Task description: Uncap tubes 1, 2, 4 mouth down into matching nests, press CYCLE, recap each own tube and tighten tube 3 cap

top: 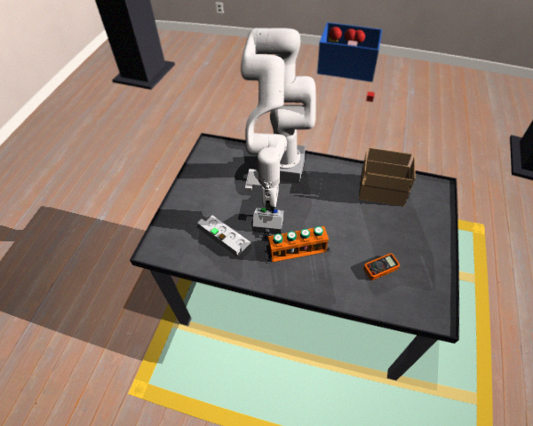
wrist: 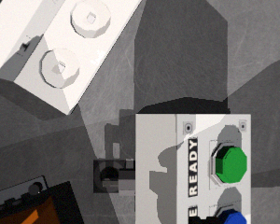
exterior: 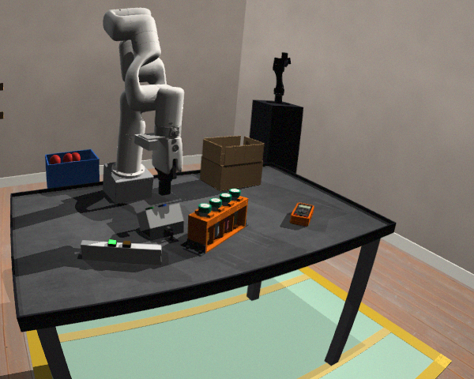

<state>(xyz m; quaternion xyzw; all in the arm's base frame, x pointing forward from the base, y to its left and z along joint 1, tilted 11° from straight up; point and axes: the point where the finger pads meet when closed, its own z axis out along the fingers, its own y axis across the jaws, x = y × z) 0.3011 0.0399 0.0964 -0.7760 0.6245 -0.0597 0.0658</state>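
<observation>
Now: hand 20 mm past the green key, 40 mm to the left of it and 70 mm above it. From my hand the other things lie so: blue key (30 mm behind, 70 mm below); then table's front edge (300 mm ahead, 160 mm to the left, 130 mm below); then grey key housing (10 mm behind, 20 mm to the right, 80 mm below).
</observation>
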